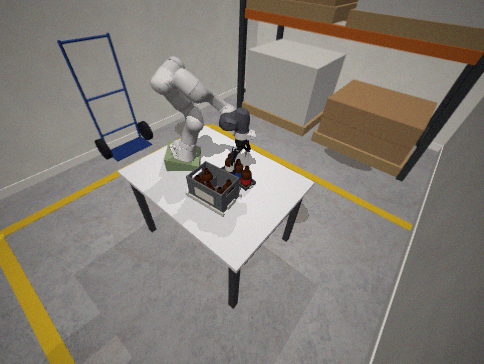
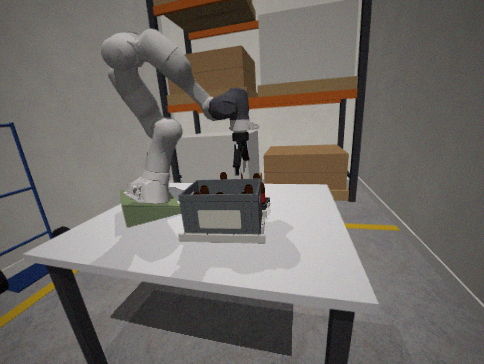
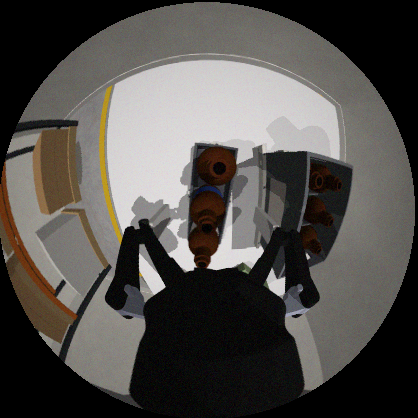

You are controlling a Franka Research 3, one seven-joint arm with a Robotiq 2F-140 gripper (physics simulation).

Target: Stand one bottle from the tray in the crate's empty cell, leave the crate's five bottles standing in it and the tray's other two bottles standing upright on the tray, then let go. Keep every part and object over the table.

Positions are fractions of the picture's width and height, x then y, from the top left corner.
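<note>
Image 3 has the gripper (image 3: 0.51,0.51) in it, and there's a blue-labelled bottle (image 3: 0.50,0.50) too. You'd also get a white-labelled bottle (image 3: 0.48,0.59) there, and a red-labelled bottle (image 3: 0.52,0.40) as well.
</note>
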